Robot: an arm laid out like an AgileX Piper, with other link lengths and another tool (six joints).
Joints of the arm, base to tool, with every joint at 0 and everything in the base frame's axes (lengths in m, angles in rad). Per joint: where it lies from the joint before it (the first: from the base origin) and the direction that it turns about. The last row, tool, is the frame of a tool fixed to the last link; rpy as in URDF.
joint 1: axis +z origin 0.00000 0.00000 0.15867
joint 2: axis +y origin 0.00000 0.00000 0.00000
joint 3: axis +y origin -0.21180 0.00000 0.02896
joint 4: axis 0.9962 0 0.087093 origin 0.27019 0.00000 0.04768
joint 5: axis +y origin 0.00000 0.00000 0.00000
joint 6: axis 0.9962 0 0.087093 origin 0.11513 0.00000 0.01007
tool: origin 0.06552 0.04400 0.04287 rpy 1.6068 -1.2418 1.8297
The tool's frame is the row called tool.
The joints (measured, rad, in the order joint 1, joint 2, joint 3, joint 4, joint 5, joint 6), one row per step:
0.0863 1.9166 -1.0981 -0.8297 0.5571 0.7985
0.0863 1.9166 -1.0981 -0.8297 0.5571 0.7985
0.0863 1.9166 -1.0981 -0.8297 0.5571 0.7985
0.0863 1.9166 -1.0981 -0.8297 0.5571 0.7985
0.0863 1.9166 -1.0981 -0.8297 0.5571 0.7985
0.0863 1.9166 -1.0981 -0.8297 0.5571 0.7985
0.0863 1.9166 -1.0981 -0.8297 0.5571 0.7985
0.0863 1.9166 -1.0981 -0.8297 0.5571 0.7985
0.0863 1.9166 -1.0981 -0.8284 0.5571 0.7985
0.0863 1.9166 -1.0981 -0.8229 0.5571 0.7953
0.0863 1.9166 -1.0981 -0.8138 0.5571 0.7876
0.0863 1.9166 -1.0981 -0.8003 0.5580 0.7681
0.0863 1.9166 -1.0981 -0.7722 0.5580 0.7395
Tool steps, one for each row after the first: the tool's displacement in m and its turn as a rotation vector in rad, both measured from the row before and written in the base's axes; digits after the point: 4 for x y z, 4 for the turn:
0.0000 0.0000 0.0000 0.0000 0.0000 0.0000
0.0000 0.0000 0.0000 0.0000 0.0000 0.0000
0.0000 0.0000 0.0000 0.0000 0.0000 0.0000
0.0000 0.0000 0.0000 0.0000 0.0000 0.0000
0.0000 0.0000 0.0000 0.0000 0.0000 0.0000
0.0000 0.0000 0.0000 0.0000 0.0000 0.0000
0.0000 0.0000 0.0000 0.0000 0.0000 0.0000
0.0000 0.0000 0.0000 0.0010 0.0001 -0.0009
-0.0002 0.0003 -0.0002 0.0027 0.0015 -0.0010
-0.0005 0.0006 -0.0005 0.0035 0.0033 0.0004
-0.0011 0.0010 -0.0010 0.0014 0.0082 0.0069
-0.0017 0.0020 -0.0015 0.0090 0.0115 0.0054

